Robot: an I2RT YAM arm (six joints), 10 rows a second.
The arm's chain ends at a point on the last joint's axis. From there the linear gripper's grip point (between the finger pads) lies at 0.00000 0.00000 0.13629 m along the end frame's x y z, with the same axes.
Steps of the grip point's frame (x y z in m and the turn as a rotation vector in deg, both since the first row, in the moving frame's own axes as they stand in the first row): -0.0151, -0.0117, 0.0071, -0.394, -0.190, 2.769; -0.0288, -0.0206, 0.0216, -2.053, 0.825, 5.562; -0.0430, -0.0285, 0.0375, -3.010, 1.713, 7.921; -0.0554, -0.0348, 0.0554, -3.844, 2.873, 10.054; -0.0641, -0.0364, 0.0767, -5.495, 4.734, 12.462; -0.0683, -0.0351, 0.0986, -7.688, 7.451, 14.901
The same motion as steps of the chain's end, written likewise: -0.0146, -0.0126, 0.0071, -0.394, -0.190, 2.769; -0.0305, -0.0256, 0.0217, -2.053, 0.825, 5.562; -0.0466, -0.0359, 0.0377, -3.010, 1.713, 7.921; -0.0614, -0.0445, 0.0559, -3.844, 2.873, 10.054; -0.0738, -0.0506, 0.0778, -5.495, 4.734, 12.462; -0.0834, -0.0554, 0.1010, -7.688, 7.451, 14.901
